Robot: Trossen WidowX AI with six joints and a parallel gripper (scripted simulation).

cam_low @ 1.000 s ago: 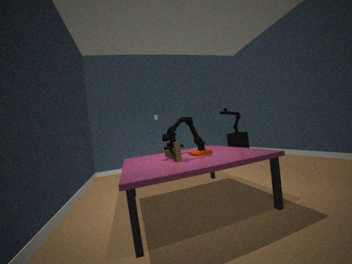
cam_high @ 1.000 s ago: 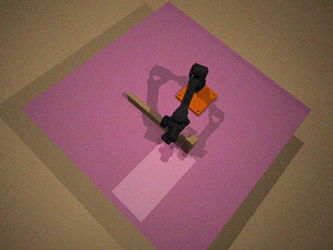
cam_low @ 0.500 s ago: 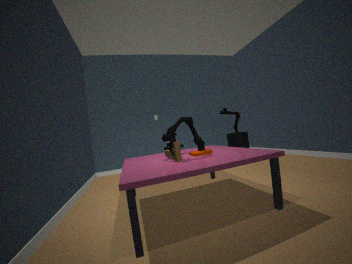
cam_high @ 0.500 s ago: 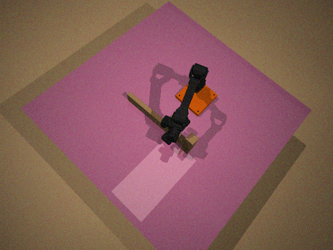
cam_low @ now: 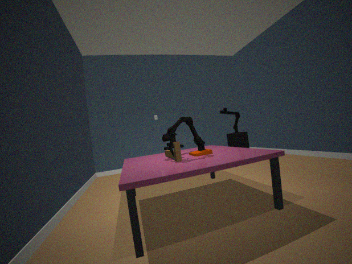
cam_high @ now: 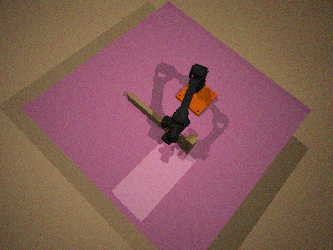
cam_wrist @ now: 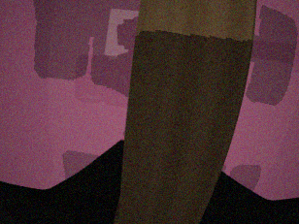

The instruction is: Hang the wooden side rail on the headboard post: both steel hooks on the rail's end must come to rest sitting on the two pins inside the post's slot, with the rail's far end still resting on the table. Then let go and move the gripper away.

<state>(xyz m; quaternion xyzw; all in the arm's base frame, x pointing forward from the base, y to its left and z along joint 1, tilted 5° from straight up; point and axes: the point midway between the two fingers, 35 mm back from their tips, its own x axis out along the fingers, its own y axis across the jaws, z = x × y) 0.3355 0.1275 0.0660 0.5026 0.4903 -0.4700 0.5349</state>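
Right now my gripper tip is 10 cm to the right of the headboard post and 4 cm below it.
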